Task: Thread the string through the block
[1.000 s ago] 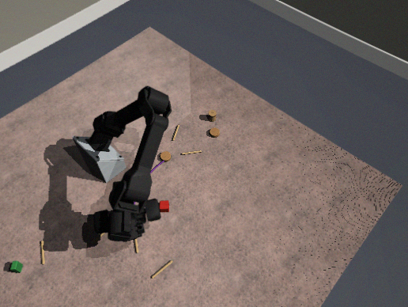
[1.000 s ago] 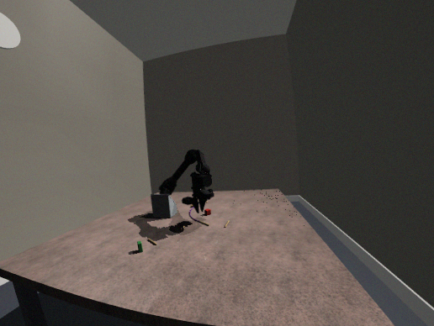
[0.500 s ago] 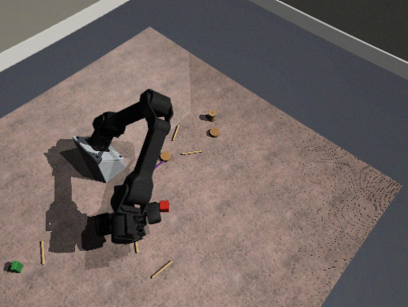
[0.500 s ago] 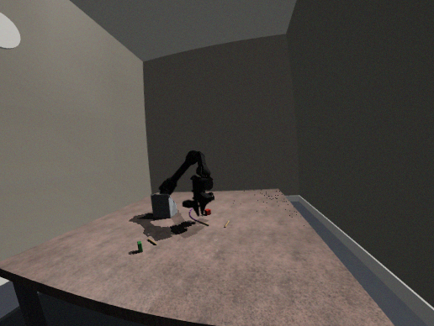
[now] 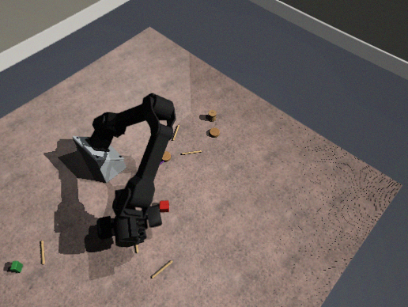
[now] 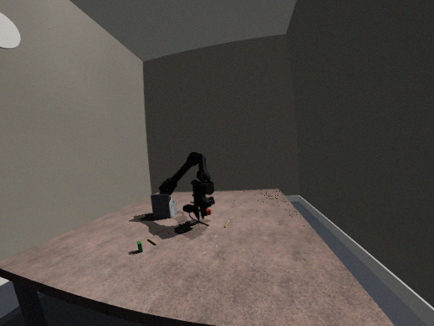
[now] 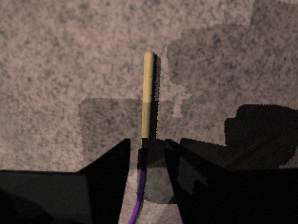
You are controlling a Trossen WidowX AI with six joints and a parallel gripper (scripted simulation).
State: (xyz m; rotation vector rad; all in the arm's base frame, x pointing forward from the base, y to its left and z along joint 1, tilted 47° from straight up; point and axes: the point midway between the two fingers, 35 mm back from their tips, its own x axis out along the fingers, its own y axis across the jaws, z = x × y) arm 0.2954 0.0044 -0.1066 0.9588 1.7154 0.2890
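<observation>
Right now the thin wooden stick is 1 cm to the right of my gripper tip, 1 cm below it and 1 cm ahead of it. Round my gripper tip: green block (32 cm to the right, 14 cm behind); then small red block (13 cm to the left, 1 cm behind); then round wooden button (26 cm to the left, 17 cm behind, 1 cm below).
</observation>
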